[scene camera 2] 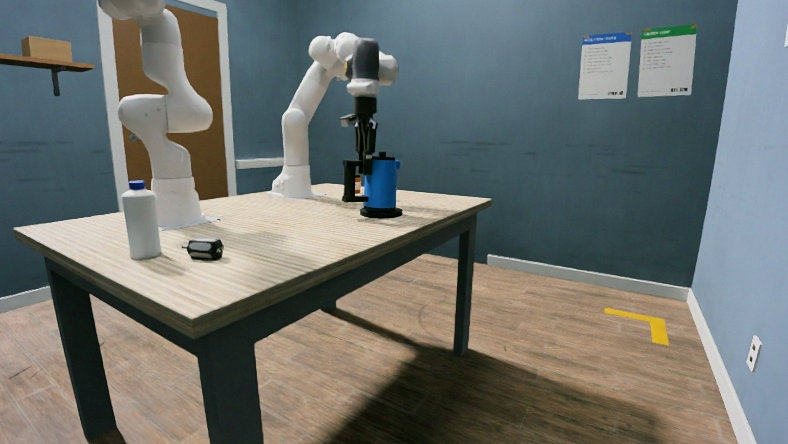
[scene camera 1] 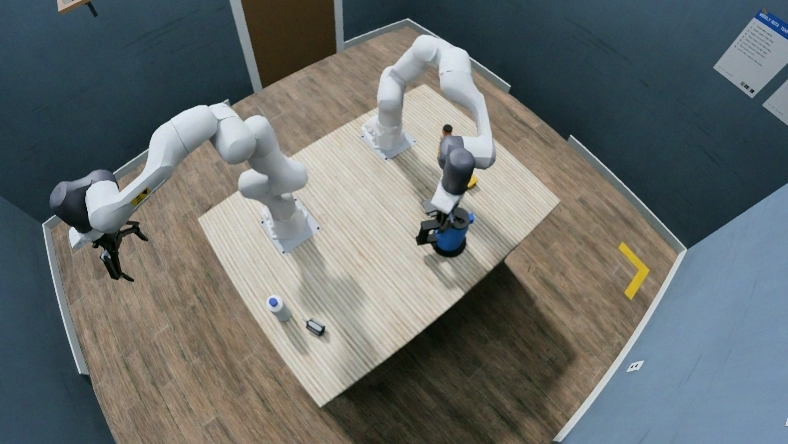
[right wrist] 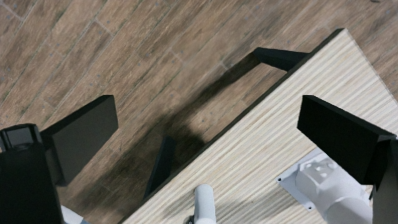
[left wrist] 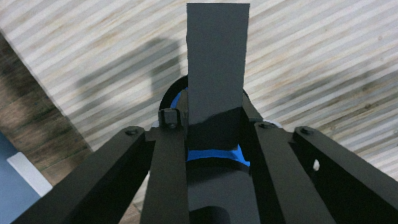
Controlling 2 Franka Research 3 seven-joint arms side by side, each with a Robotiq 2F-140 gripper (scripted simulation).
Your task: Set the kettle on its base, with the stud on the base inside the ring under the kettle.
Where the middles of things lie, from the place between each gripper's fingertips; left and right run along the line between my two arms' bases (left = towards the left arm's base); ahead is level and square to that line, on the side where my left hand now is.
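Scene:
My left gripper [scene camera 2: 364, 174]: 6 cm above the blue kettle [scene camera 2: 380, 189], 2 cm short of it, 2 cm to the right of it. From my left hand: small dark object [scene camera 2: 199, 248], 16 cm below, 12 cm behind, 57 cm to the right; white bottle [scene camera 2: 139, 205], 10 cm below, 24 cm behind, 62 cm to the right.
My right hand [scene camera 1: 138, 259]: 33 cm above the white bottle, 27 cm to the right of it, 35 cm short of it. From my right hand: blue kettle, 29 cm below, 61 cm ahead, 91 cm to the left; small dark object, 39 cm below, 31 cm to the left, 47 cm ahead.

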